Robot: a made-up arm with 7 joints. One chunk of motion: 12 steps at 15 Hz.
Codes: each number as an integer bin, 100 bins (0 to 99) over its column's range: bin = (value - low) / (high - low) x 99, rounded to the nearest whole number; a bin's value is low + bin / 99 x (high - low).
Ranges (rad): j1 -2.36..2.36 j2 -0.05..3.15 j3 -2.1..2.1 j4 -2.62..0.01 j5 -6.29..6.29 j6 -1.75..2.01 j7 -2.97..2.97
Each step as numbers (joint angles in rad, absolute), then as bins.
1 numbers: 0.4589 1.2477 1.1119 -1.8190 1.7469 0.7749 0.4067
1 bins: 59 40 76 30 63 66 56
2 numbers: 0.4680 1.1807 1.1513 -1.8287 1.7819 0.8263 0.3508
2 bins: 59 38 77 30 64 68 55
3 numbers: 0.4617 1.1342 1.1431 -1.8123 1.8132 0.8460 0.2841
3 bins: 59 37 76 30 64 68 54
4 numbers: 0.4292 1.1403 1.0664 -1.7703 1.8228 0.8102 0.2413
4 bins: 59 37 75 32 64 67 54
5 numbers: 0.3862 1.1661 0.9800 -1.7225 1.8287 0.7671 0.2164
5 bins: 58 38 73 34 64 66 53
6 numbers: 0.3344 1.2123 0.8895 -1.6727 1.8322 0.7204 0.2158
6 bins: 57 39 70 36 64 65 53
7 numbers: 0.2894 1.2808 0.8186 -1.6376 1.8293 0.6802 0.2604
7 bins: 56 41 69 37 64 64 54
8 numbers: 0.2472 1.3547 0.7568 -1.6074 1.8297 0.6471 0.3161
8 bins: 55 43 67 38 64 63 55
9 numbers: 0.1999 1.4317 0.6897 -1.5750 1.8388 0.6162 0.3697
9 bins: 54 46 66 39 64 62 56
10 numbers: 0.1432 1.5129 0.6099 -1.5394 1.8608 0.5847 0.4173
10 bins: 53 48 64 41 64 61 56
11 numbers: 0.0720 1.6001 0.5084 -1.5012 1.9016 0.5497 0.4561
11 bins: 51 51 61 42 64 61 57
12 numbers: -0.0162 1.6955 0.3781 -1.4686 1.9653 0.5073 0.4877
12 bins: 49 54 58 43 65 59 58
